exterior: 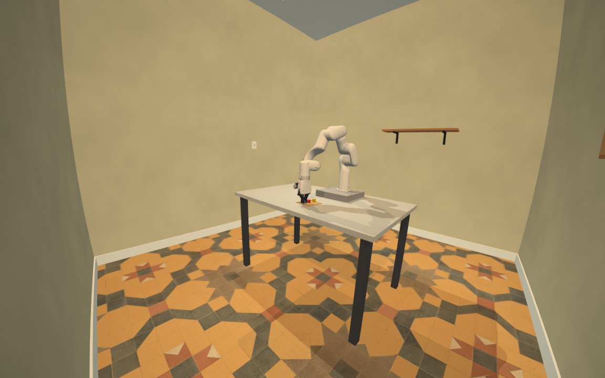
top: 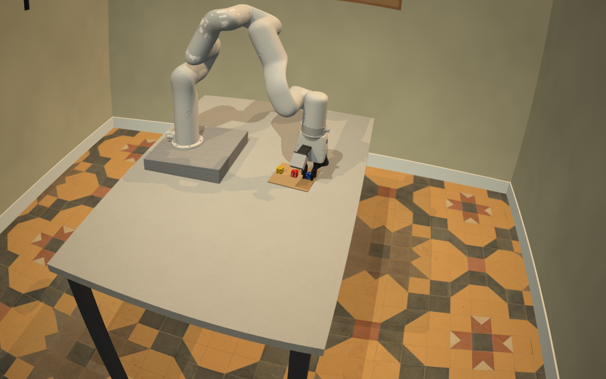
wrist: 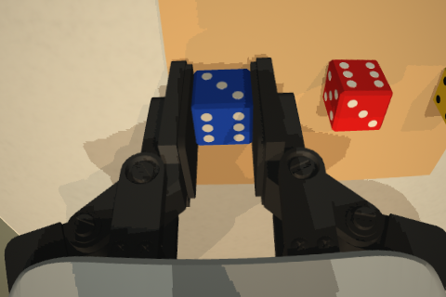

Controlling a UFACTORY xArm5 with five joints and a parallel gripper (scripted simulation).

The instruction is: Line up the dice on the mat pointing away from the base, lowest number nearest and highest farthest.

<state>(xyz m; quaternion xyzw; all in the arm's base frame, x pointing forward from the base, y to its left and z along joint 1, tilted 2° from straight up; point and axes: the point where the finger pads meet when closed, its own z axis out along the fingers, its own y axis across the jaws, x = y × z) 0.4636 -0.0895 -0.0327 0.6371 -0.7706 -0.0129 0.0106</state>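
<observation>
My hand is 10 mm above the blue die. The rest, counted from my hand: red die: 50 mm behind, 10 mm to the left, 20 mm below; yellow die: 100 mm behind, 20 mm to the left, 20 mm below; mat: 50 mm behind, 10 mm to the left, 30 mm below.
</observation>
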